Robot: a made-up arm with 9 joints.
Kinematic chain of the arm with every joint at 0, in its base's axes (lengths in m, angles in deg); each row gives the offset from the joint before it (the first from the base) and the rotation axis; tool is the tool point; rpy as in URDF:
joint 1: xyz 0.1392 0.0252 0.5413 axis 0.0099 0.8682 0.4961
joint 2: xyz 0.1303 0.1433 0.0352 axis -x
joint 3: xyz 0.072 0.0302 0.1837 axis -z
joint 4: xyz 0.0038 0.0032 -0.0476 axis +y
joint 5: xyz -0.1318 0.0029 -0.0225 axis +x
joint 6: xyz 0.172 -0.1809 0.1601 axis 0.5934 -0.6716 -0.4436
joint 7: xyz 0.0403 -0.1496 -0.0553 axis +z
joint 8: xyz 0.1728 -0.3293 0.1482 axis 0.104 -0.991 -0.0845
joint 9: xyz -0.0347 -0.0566 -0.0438 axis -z
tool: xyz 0.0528 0.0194 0.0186 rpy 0 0 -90
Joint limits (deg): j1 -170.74..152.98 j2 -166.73..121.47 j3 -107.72..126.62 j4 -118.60..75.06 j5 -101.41..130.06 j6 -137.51..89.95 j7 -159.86..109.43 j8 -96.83..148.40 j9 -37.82..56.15
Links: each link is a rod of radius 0.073 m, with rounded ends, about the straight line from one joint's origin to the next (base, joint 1, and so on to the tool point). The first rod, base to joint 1, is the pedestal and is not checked.
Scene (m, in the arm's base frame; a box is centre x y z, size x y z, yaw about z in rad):
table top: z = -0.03
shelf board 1: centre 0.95 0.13 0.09 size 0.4 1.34 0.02 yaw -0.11
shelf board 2: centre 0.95 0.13 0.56 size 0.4 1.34 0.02 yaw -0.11
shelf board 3: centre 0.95 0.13 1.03 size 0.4 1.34 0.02 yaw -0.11
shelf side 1: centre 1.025 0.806 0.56 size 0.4 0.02 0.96 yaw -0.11
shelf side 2: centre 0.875 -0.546 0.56 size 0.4 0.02 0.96 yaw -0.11
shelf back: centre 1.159 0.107 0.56 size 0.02 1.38 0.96 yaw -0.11
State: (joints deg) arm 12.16 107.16 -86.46 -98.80 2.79 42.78 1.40 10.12 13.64
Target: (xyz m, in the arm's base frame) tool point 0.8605 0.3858 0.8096
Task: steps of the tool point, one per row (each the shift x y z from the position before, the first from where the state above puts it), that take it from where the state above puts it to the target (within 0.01 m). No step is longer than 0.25 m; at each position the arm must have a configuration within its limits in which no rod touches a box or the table.
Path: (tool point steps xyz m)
1: -0.0746 0.0156 -0.0133
2: -0.0995 0.0201 0.0001
3: -0.1194 0.0135 0.0058
4: -0.1321 -0.0022 0.0075
5: 0.0039 -0.0329 0.2441
6: -0.0873 -0.0931 0.2022
7: 0.1159 0.0008 0.0163
8: 0.1183 -0.0153 -0.0002
9: 0.1109 -0.0236 -0.0161

